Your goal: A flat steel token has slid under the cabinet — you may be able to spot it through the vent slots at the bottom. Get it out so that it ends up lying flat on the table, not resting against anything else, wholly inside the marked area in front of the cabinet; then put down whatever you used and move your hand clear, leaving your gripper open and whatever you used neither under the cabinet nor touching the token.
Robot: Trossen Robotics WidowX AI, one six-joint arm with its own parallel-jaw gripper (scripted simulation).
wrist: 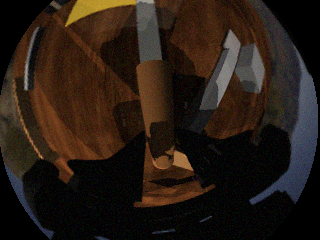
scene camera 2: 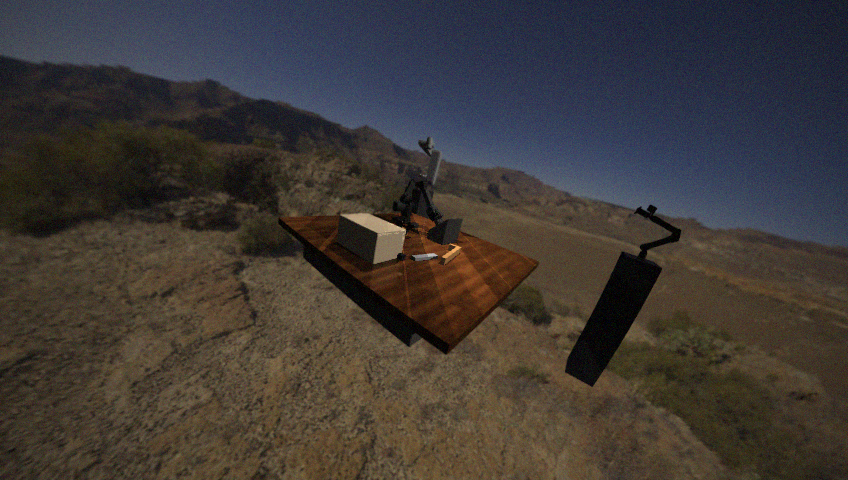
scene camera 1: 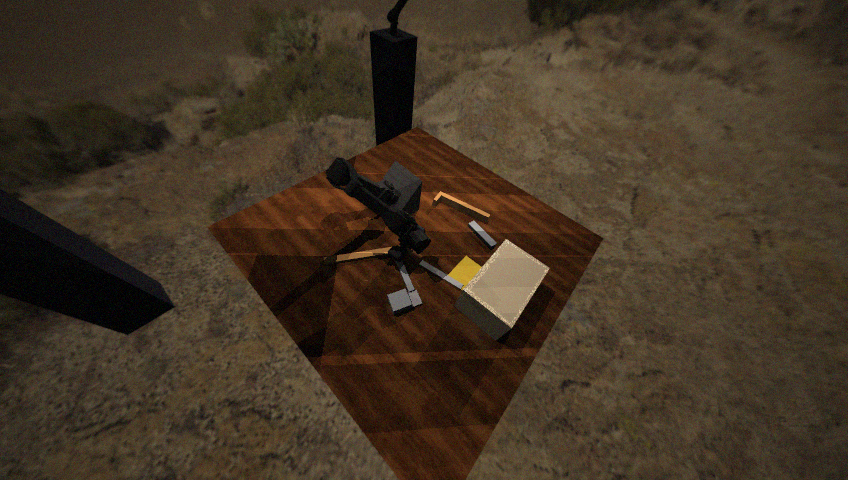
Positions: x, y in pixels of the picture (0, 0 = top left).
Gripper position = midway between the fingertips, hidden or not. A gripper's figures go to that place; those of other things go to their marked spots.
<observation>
My gripper (wrist: 160, 131): 10 cm from the lens. A l-shaped wooden piece (wrist: 26, 115) is 38 cm from the lens. A grey block (wrist: 249, 67): 17 cm from the lens. The marked spots on the grey block and the l-shaped wooden piece are 53 cm apart.
</observation>
